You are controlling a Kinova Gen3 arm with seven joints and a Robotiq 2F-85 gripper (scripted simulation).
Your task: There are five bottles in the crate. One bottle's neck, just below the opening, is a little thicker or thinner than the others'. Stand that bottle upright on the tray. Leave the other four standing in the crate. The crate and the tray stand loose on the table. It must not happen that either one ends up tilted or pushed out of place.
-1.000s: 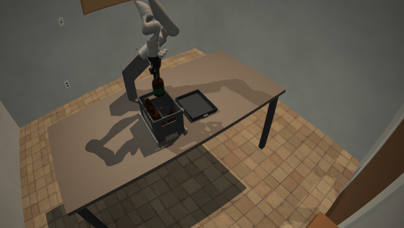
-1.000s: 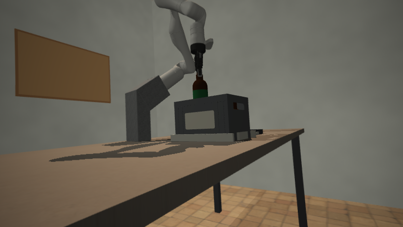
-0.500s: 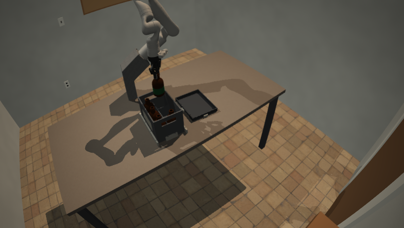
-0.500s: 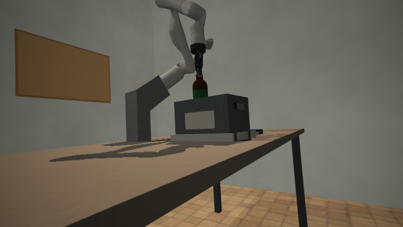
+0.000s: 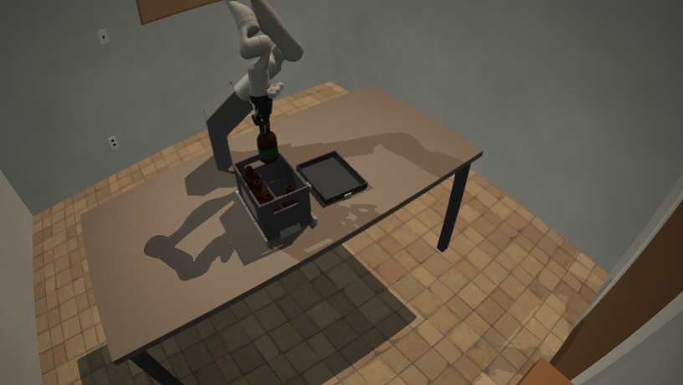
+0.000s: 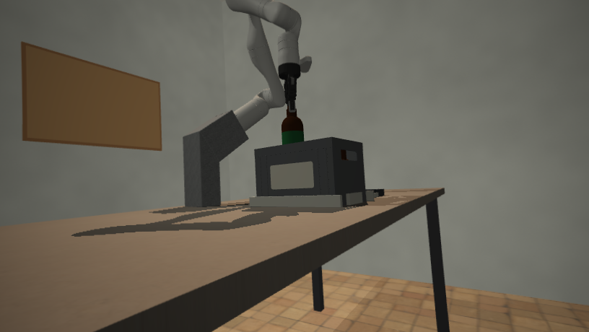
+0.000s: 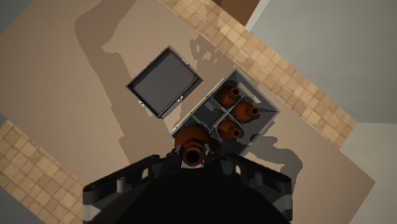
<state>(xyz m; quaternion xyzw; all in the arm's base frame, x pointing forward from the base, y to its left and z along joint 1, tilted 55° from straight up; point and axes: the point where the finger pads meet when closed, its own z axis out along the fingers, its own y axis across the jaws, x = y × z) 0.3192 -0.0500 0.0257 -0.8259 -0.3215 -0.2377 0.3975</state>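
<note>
Right now the glass bottle is 70 mm below my hand. Round my hand: dark tray: 40 mm ahead, 230 mm to the left, 300 mm below; crate: 90 mm ahead, 40 mm to the right, 230 mm below.
</note>
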